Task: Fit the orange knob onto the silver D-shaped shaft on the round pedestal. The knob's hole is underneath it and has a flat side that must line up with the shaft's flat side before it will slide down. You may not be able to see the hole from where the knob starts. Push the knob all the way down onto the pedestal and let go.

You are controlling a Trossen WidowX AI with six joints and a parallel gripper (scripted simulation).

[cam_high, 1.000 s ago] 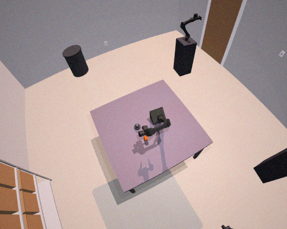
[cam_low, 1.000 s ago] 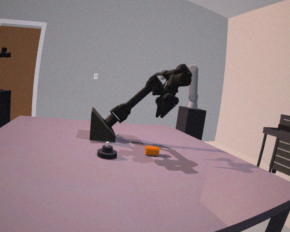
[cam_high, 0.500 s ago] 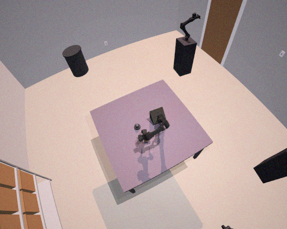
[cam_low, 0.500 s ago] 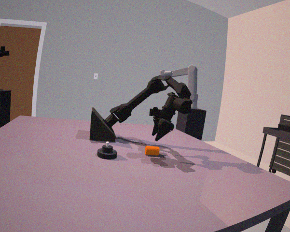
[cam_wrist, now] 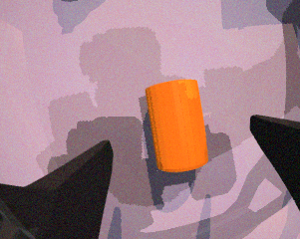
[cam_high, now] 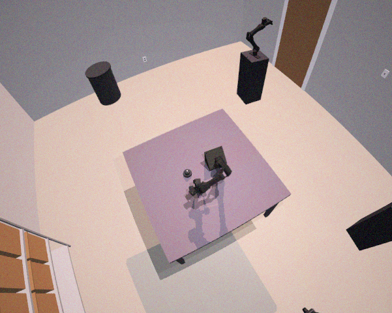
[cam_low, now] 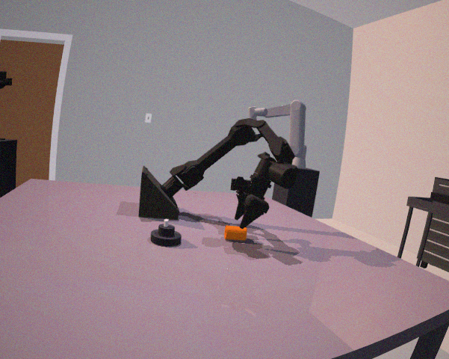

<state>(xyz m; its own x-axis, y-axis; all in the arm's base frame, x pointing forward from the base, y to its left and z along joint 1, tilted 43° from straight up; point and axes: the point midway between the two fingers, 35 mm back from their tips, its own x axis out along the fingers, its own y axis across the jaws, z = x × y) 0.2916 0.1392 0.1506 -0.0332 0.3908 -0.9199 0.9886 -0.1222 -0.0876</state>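
My gripper tip is 1 cm to the right of the orange knob and 3 cm above it. From my gripper tip the other things lie so: round black pedestal (4 cm ahead, 22 cm to the right, 2 cm below).
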